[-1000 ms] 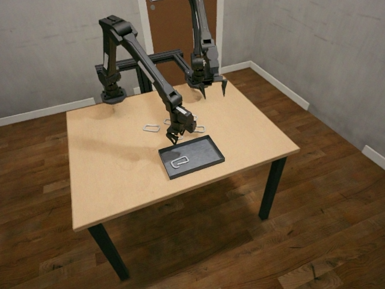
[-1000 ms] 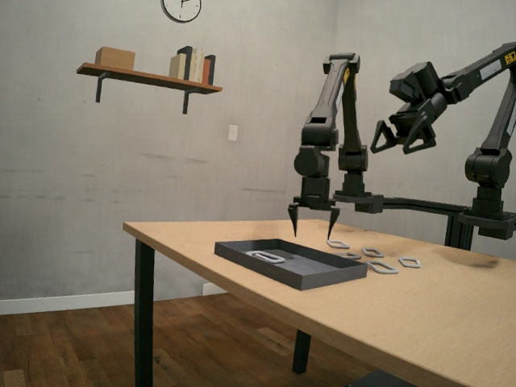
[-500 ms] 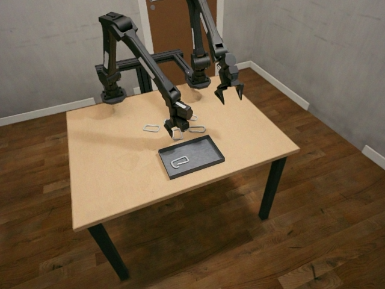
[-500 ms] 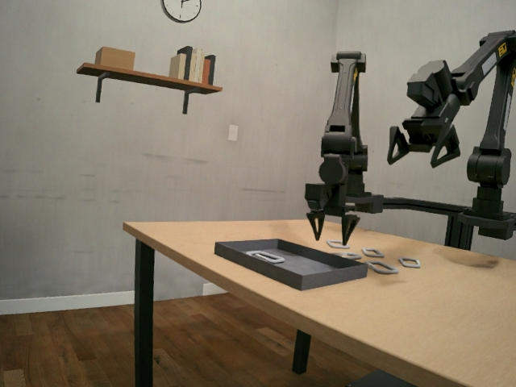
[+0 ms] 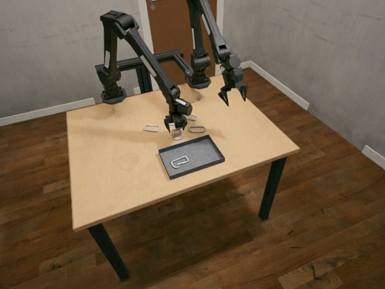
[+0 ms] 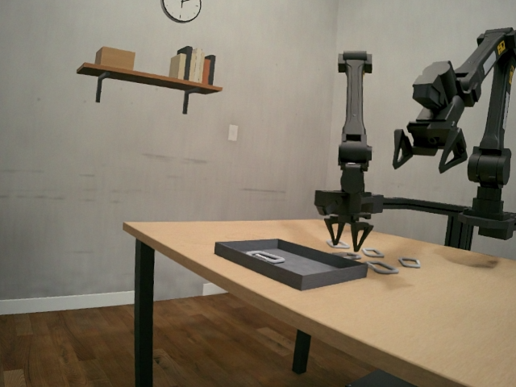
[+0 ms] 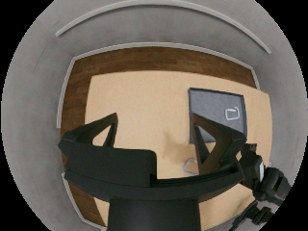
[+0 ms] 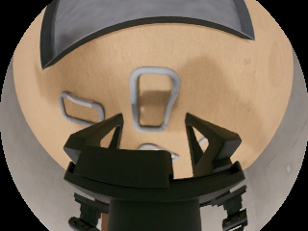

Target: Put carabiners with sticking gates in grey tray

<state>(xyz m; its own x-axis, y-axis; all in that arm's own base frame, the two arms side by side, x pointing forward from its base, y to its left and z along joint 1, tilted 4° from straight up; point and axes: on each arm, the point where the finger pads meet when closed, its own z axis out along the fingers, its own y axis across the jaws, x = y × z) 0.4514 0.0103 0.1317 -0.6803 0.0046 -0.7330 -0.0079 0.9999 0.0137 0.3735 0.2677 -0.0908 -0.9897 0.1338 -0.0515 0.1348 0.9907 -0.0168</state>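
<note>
Now: right hand 21 cm short of the grey tray, 3 cm to the right of it and 2 cm above it.
</note>
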